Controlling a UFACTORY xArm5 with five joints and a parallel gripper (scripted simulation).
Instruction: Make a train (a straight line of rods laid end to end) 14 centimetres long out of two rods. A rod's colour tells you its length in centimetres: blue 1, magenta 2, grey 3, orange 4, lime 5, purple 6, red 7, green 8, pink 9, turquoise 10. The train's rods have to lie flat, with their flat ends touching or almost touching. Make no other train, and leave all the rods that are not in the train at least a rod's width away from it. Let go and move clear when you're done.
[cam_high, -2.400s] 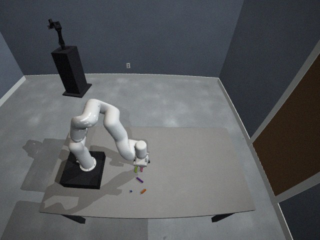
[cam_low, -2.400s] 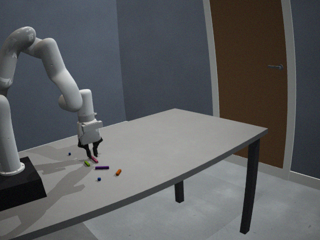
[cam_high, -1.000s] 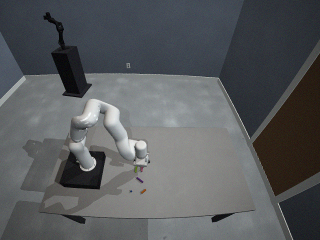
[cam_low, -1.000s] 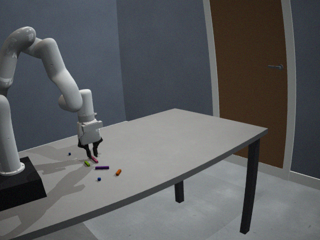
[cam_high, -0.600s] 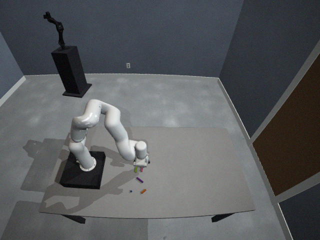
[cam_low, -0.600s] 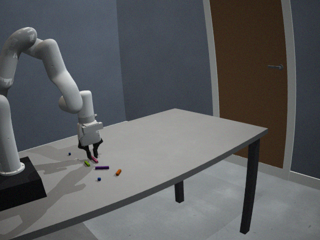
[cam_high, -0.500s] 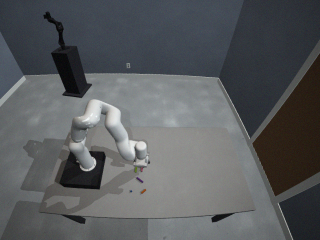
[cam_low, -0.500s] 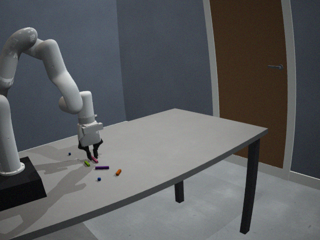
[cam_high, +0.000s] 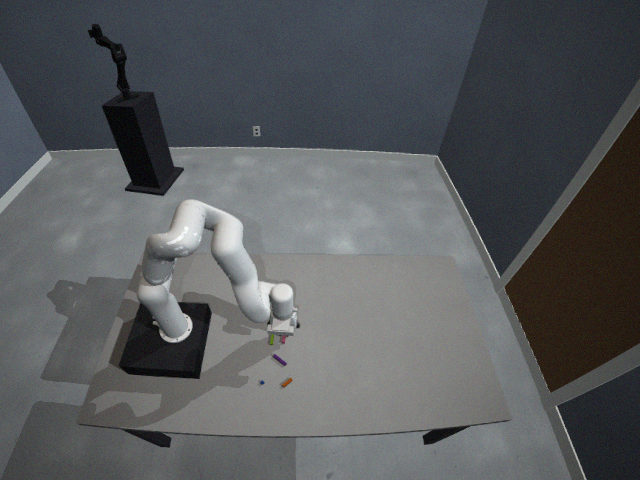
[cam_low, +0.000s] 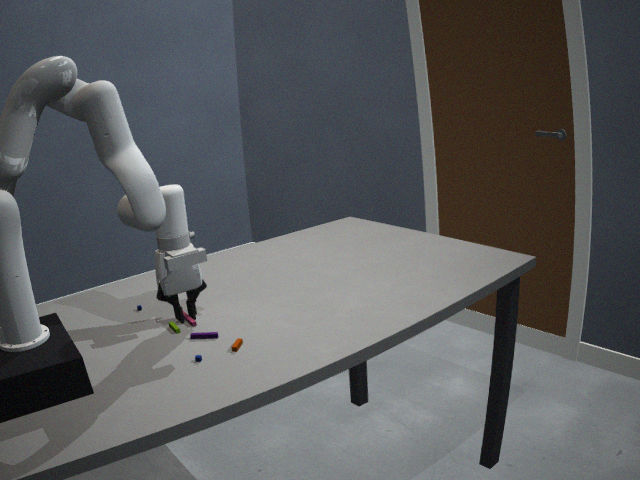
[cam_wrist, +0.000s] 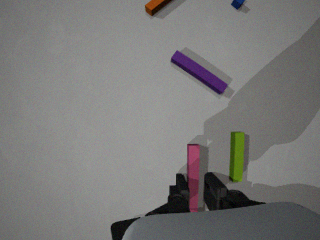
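Right now my hand is 2 cm above the pink rod. Round my hand: lime rod: 4 cm behind, 4 cm to the right, 2 cm below; then orange rod: 5 cm ahead, 20 cm to the right, 2 cm below; then purple rod: 1 cm ahead, 12 cm to the right, 2 cm below.
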